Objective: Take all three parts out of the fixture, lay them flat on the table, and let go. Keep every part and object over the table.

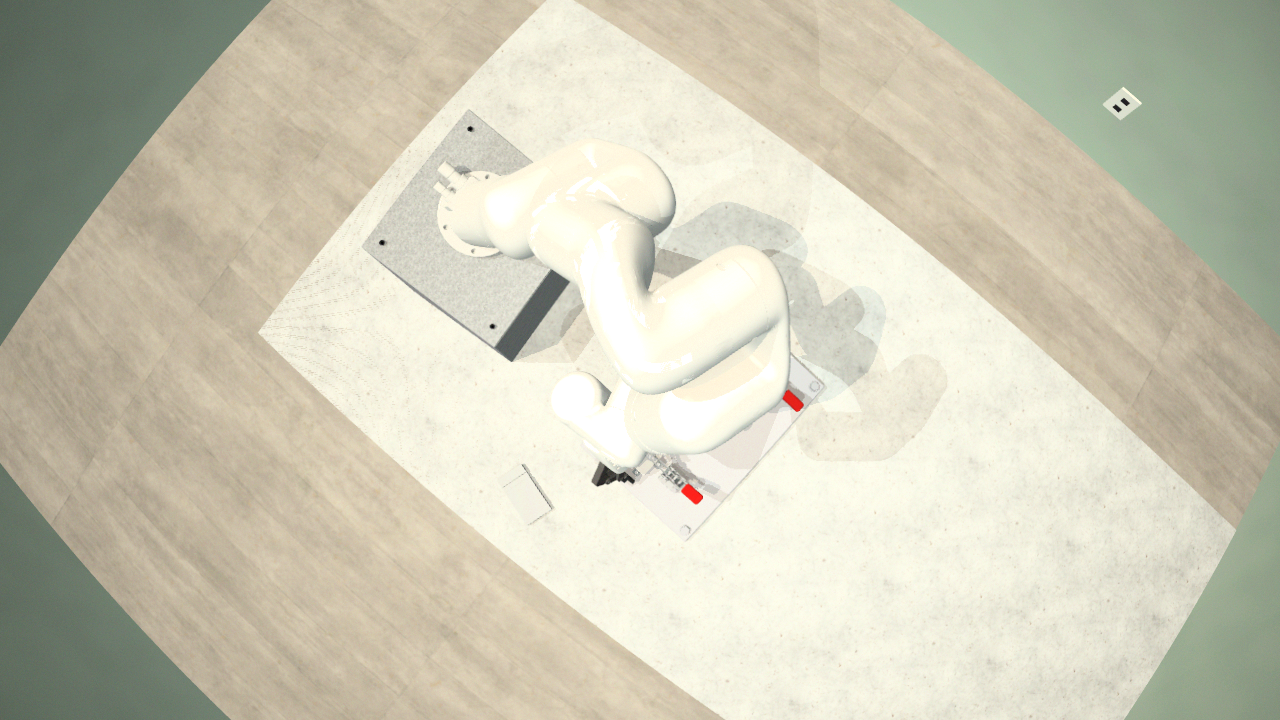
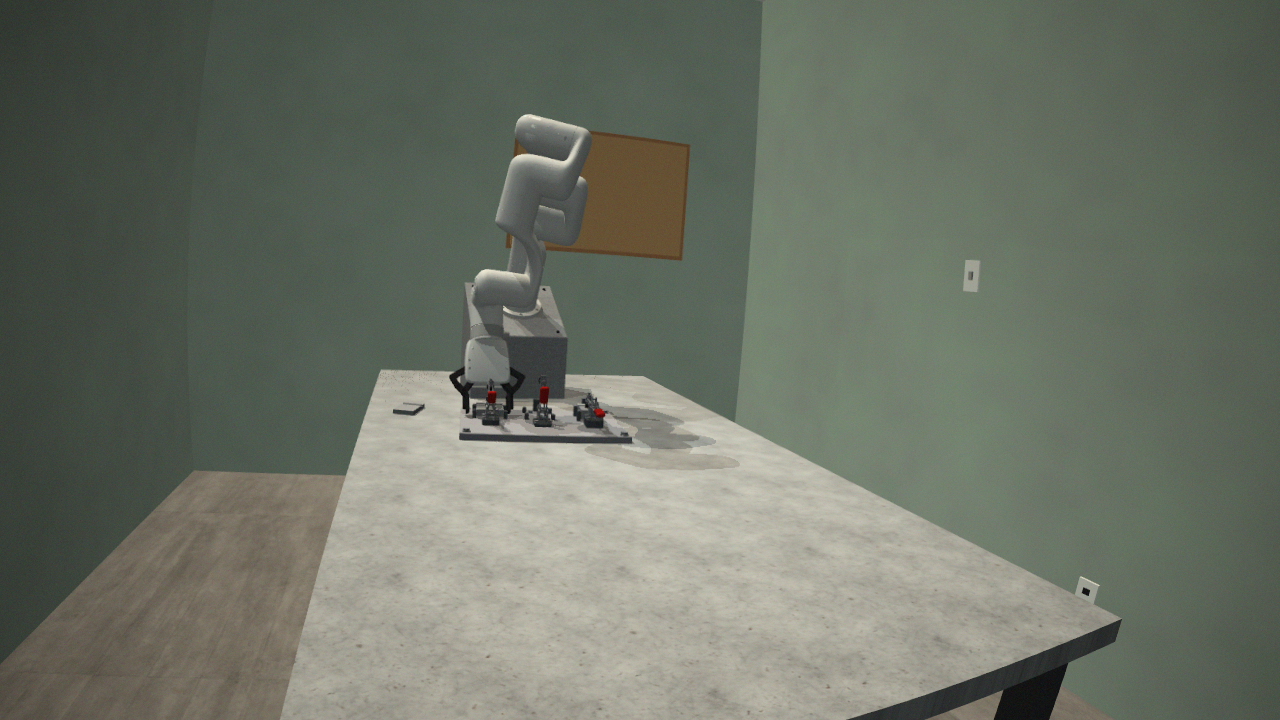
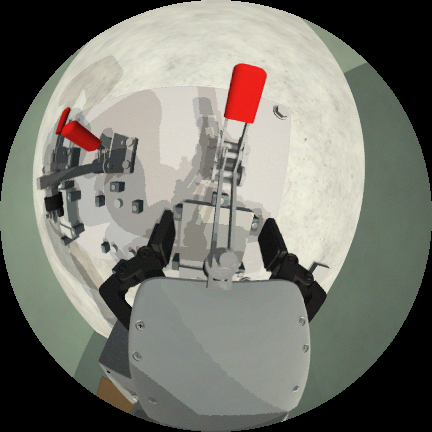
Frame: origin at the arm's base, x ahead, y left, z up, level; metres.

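Seen in the pictures: gripper, between the fingertips: (image 2: 488, 412) (image 3: 218, 224).
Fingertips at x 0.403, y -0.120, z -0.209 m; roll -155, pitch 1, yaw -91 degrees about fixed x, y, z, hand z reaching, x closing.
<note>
A point is followed by its place in that frame.
The fixture (image 1: 684, 517) @[x 0.515, y -0.162, z -0.219 m] (image 2: 546, 437) @[x 0.556, y -0.020, z -0.223 m] (image 3: 272, 165) @[x 0.464, y -0.170, z -0.219 m] is a pale board with three red-handled clamps. At the near station, a light plate-like part (image 3: 195, 230) @[x 0.400, y -0.100, z -0.198 m] lies on the board, with a clamp arm over it and its red handle (image 1: 691, 494) @[x 0.496, y -0.126, z -0.150 m] (image 2: 491, 396) @[x 0.507, y -0.127, z -0.152 m] (image 3: 246, 92) @[x 0.495, y -0.125, z -0.151 m] pointing outward. My gripper (image 2: 487, 409) @[x 0.403, y -0.120, z -0.209 m] (image 3: 218, 224) @[x 0.403, y -0.120, z -0.209 m] is open and low, one finger on each side of that part, touching nothing that I can make out. The middle station shows bare pegs. Whether the far station holds a part is hard to tell. Another flat plate (image 1: 526, 497) @[x 0.290, y -0.297, z -0.224 m] (image 2: 409, 408) @[x 0.308, y -0.295, z -0.224 m] lies on the table beside the fixture.
The middle clamp's red handle (image 2: 544, 394) @[x 0.487, y -0.013, z -0.150 m] (image 3: 81, 136) @[x 0.478, y -0.021, z -0.149 m] stands up; the far clamp's handle (image 1: 793, 400) @[x 0.537, y 0.093, z -0.173 m] (image 2: 598, 412) @[x 0.548, y 0.087, z -0.174 m] (image 3: 63, 121) @[x 0.532, y 0.084, z -0.177 m] sits lower. The grey robot pedestal (image 1: 429, 259) @[x -0.011, y -0.097, z 0.009 m] (image 2: 537, 362) @[x 0.120, y 0.040, z -0.137 m] is behind. The arm hides much of the fixture from above. The table edge runs past the loose plate.
</note>
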